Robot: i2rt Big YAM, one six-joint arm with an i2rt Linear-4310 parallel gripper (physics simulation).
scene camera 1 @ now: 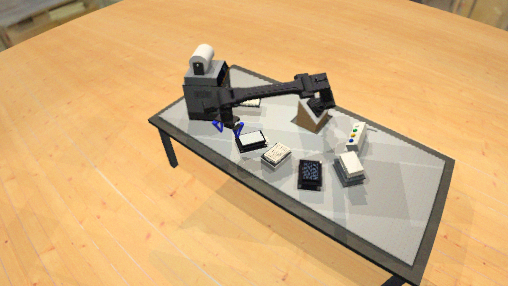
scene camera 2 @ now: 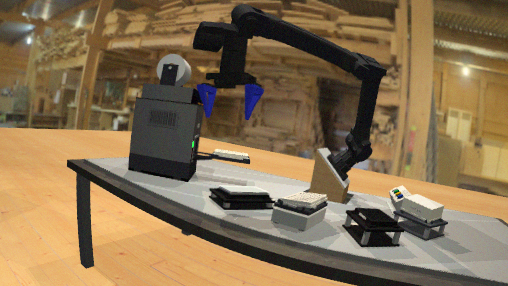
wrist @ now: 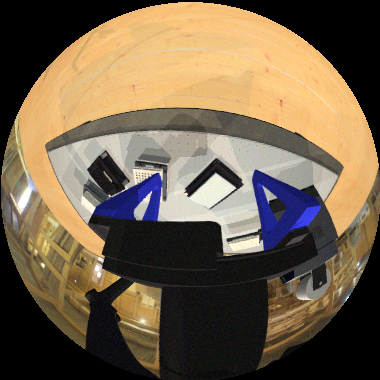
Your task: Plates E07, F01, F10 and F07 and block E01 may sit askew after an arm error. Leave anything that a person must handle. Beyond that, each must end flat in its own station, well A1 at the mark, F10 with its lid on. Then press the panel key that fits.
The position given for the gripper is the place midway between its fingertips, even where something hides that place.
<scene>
The gripper (scene camera 2: 226, 118) is open, with nothing in its grasp. Further things: a white plate (scene camera 2: 421, 207) and a black instrument (scene camera 2: 181, 144).
The gripper shows as well in the wrist view (wrist: 207, 174). The black instrument shows as well in scene camera 1 (scene camera 1: 193, 104) and in the wrist view (wrist: 323, 216).
</scene>
